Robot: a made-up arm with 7 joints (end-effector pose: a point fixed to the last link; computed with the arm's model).
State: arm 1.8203 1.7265 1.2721 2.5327 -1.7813 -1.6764 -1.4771
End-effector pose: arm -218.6 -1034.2 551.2 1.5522 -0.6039 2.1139
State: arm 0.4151 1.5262 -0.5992 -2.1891 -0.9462 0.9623 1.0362
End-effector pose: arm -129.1 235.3 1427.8 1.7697 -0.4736 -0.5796
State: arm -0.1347 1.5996 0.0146 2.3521 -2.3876 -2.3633 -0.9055
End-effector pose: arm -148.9 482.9 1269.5 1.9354 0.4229 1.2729
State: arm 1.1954 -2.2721 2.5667 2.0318 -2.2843 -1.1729 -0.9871
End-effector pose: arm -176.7 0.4 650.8 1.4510 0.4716 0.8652
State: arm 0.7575 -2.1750 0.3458 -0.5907 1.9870 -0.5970 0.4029
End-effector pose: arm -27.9 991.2 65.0 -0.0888 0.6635 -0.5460
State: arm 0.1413 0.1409 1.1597 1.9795 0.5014 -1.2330 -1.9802
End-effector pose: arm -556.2 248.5 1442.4 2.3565 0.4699 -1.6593
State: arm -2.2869 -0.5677 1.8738 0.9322 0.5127 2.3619 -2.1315
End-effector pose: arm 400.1 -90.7 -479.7 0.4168 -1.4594 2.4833
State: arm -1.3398 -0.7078 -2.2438 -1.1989 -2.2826 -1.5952 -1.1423
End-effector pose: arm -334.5 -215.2 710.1 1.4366 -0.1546 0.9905
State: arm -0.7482 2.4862 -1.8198 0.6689 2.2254 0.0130 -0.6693
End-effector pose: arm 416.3 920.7 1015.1 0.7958 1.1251 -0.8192
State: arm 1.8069 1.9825 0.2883 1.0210 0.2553 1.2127 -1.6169
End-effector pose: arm 188.6 -417.8 448.2 -2.7436 0.4095 2.5075
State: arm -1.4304 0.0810 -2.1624 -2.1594 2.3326 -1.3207 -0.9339
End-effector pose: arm 452.1 -21.0 -484.5 -0.8036 -0.9107 -1.6690
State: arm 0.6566 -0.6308 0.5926 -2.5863 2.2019 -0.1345 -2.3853
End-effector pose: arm 288.7 -379.7 83.8 -1.7492 0.2788 1.9522
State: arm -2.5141 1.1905 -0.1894 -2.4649 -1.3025 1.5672 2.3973
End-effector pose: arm -424.1 -20.0 -1077.5 -2.3378 0.4965 -1.1595
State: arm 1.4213 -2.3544 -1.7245 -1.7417 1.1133 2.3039 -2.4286
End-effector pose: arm -123.6 -571.9 -161.8 -1.3160 -0.8764 -1.6502
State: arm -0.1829 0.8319 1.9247 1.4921 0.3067 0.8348 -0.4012
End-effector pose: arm -488.7 594.4 480.2 -1.8189 0.1427 -2.2911
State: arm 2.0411 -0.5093 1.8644 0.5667 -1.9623 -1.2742 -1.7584
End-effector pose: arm -78.1 -1050.8 89.5 2.5968 0.0216 -0.3188
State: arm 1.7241 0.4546 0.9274 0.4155 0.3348 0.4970 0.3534
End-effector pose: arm -416.7 -856.1 891.2 2.5853 -0.3876 -1.2226
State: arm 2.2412 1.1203 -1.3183 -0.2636 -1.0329 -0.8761 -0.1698
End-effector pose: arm 863.5 -183.4 -244.3 -1.7028 1.0116 -3.1104
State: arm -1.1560 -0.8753 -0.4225 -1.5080 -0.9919 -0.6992 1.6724
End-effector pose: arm 176.2 -396.8 -328.3 0.1823 0.8659 -2.7768
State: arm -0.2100 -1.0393 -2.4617 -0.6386 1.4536 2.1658 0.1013
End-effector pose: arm 488.2 111.2 447.6 1.0276 0.2439 -1.2616
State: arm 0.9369 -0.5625 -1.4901 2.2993 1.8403 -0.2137 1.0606
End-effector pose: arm -555.1 -357.6 670.0 0.8851 -0.4649 2.3481
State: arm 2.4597 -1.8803 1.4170 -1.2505 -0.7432 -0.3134 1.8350
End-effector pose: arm 144.2 113.7 880.9 1.3481 -0.4674 -0.5763
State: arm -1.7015 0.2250 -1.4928 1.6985 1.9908 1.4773 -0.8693
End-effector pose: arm 179.0 -460.6 313.4 1.2776 -0.2346 2.3811
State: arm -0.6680 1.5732 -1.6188 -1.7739 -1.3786 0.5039 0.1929
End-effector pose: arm 335.1 1094.9 789.6 1.8953 -1.1444 -1.8534
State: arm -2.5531 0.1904 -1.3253 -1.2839 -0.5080 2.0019 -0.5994
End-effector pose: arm -125.5 -371.9 197.7 2.9218 0.4583 -0.6530
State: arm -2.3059 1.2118 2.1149 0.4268 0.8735 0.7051 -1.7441
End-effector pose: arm -1051.1 588.7 -508.2 2.8957 -0.8808 -0.9594
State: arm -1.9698 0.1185 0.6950 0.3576 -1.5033 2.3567 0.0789
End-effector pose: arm 26.4 610.0 60.1 1.9992 0.3747 2.1031
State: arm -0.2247 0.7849 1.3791 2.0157 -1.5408 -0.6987 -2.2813
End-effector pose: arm -214.5 577.2 212.6 -2.0099 -0.0125 -2.7004
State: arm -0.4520 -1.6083 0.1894 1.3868 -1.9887 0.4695 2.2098
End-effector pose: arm 460.7 773.1 457.7 0.6867 -0.1300 -0.8077
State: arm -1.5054 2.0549 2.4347 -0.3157 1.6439 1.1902 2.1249
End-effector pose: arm -1062.2 577.9 -12.1 -0.4708 0.6330 1.5453
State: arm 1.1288 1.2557 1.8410 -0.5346 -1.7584 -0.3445 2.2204
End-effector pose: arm -955.4 -1083.4 567.7 1.0120 1.1085 -3.0784
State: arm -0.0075 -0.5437 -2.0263 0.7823 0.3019 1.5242 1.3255
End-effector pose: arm 18.2 -204.5 667.7 1.8136 -0.0392 -1.5033
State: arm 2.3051 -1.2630 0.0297 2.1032 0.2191 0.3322 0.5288
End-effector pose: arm -422.4 -392.0 -178.5 -1.8545 -0.0918 -2.0910
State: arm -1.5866 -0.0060 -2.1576 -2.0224 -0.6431 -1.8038 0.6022
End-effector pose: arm 22.2 899.0 410.8 2.9347 -0.8163 -2.4098
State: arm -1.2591 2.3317 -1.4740 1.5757 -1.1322 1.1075 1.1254
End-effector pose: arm -276.3 457.9 -336.3 -1.5036 -0.3763 -1.8196
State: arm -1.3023 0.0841 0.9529 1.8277 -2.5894 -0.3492 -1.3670
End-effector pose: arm -436.4 416.4 298.5 -0.5747 1.5551 1.6602
